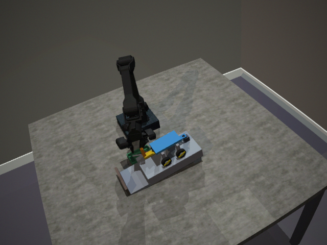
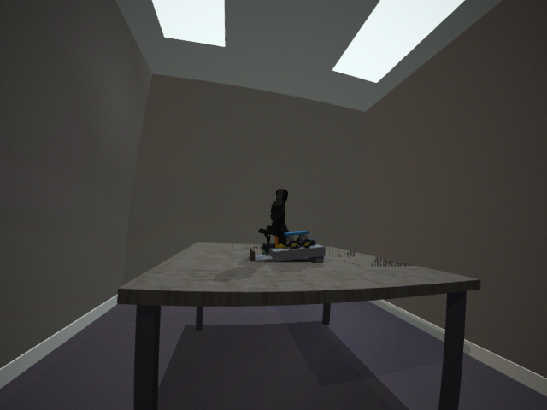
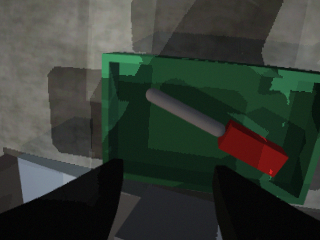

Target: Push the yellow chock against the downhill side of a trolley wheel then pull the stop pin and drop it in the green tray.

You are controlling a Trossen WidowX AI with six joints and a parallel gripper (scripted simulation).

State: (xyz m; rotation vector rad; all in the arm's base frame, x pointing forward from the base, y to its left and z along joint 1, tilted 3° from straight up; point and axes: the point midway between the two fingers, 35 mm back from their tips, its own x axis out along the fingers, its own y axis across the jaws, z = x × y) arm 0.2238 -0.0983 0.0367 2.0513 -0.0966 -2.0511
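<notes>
Right now my gripper tip is 1 cm past the red-headed stop pin, 2 cm to the right of it and 4 cm above it. From my gripper tip the other things lie so: green tray 1 cm behind, 1 cm to the left, 6 cm below; yellow chock 6 cm ahead, 4 cm to the left, 3 cm above; brown end stop 12 cm ahead, 12 cm to the right, 2 cm below.
</notes>
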